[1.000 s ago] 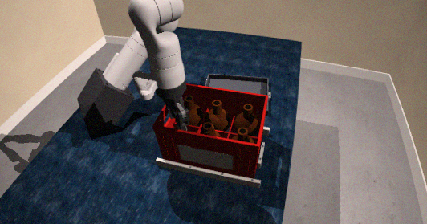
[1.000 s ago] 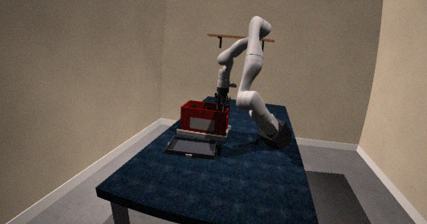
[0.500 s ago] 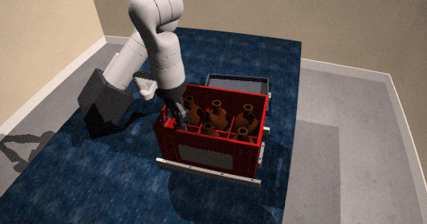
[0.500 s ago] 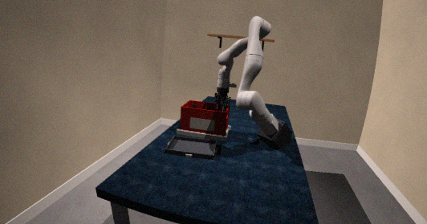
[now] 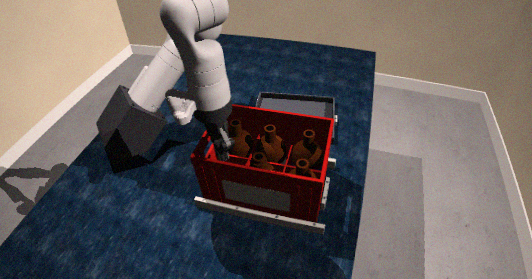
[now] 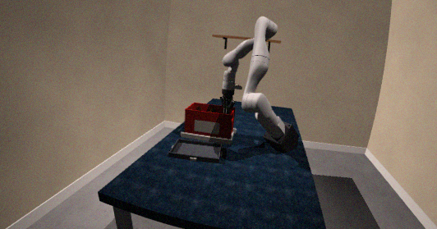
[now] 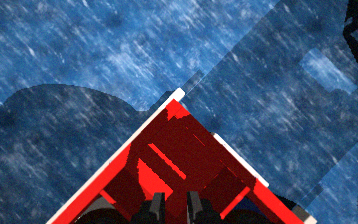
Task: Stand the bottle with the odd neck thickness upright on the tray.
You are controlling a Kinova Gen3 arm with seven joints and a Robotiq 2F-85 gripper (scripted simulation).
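My gripper is now 70 mm to the right of the crate, 70 mm short of it and 70 mm above it. Round my hand: grey tray (330 mm to the left, 140 mm below, 20 mm behind).
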